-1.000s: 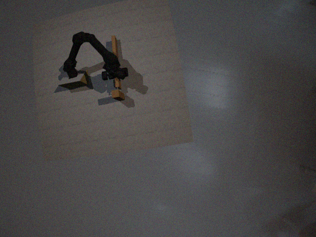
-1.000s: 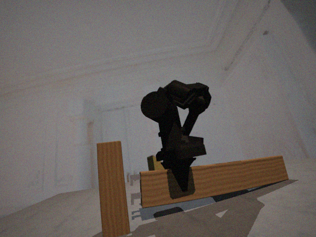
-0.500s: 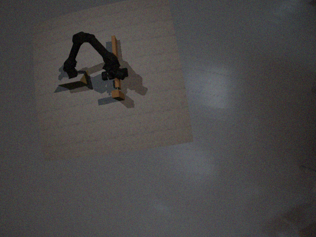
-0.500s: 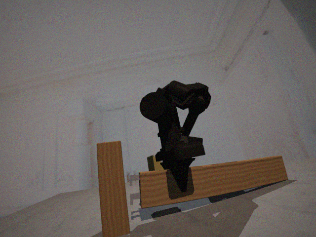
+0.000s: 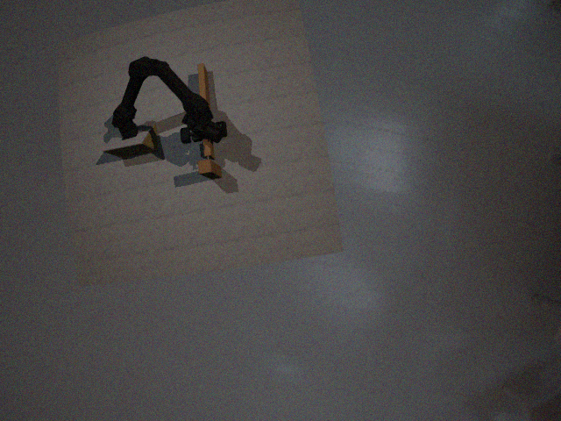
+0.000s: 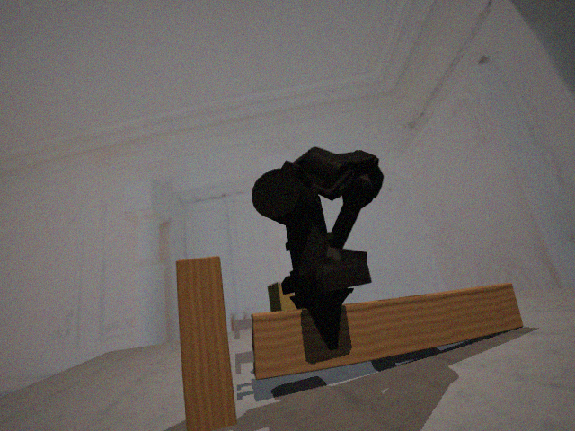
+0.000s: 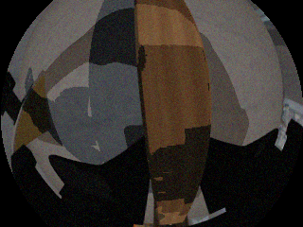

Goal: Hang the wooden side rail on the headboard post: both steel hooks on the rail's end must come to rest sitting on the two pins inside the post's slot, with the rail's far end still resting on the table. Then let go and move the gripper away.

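The headboard post is 15 cm to the right of my gripper tip, 4 cm above it and 1 cm behind it.
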